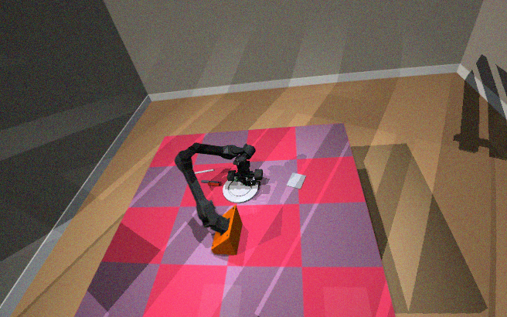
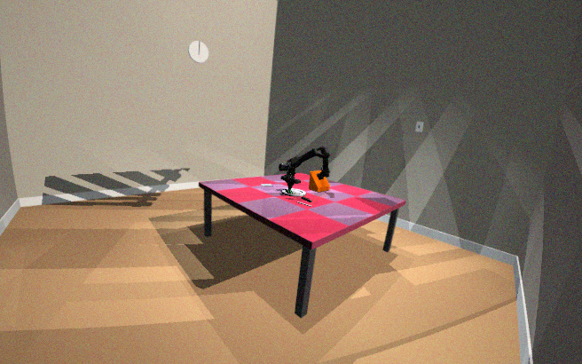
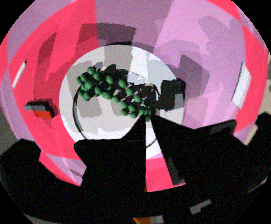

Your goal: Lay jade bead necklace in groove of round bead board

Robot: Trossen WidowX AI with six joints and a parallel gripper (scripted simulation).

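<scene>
Right now the round white bead board is 10 mm behind my gripper tip, 40 mm to the left of it and 10 mm below it. From my gripper tip the other things lie so: red-handled tool 40 mm ahead, 220 mm to the left, 10 mm below; flat grey pad 30 mm ahead, 270 mm to the right, 20 mm below; thin white rod 150 mm ahead, 290 mm to the left, 20 mm below.
</scene>
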